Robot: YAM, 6 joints.
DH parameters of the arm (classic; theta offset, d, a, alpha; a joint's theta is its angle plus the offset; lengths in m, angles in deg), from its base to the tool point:
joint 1: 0 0.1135 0.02 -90
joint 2: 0 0 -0.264 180
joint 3: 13.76 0 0.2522 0
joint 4: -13.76 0 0.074 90
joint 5: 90 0 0 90
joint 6: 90 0.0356 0 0
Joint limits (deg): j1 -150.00..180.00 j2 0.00..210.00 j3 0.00..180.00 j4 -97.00..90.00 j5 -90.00..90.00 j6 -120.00..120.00
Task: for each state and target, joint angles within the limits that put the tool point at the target. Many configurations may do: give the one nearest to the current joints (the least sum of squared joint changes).
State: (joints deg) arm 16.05 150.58 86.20 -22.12 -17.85 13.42
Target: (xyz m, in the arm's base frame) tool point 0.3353 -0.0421 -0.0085
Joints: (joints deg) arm -8.81 135.13 68.17 -33.89 -15.88 13.42
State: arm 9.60 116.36 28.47 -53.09 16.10 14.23
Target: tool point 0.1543 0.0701 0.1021
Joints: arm 27.19 97.23 37.33 -62.79 13.25 14.23
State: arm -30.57 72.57 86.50 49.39 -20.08 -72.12
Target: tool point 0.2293 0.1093 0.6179
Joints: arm 22.24 86.49 107.26 46.02 -23.79 -72.12
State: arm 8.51 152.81 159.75 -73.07 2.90 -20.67
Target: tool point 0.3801 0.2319 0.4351
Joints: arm 31.47 132.41 169.02 -74.64 1.09 -20.67
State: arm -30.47 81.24 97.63 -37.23 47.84 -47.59
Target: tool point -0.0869 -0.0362 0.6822
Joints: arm 5.71 60.08 140.40 -14.43 50.25 -47.59
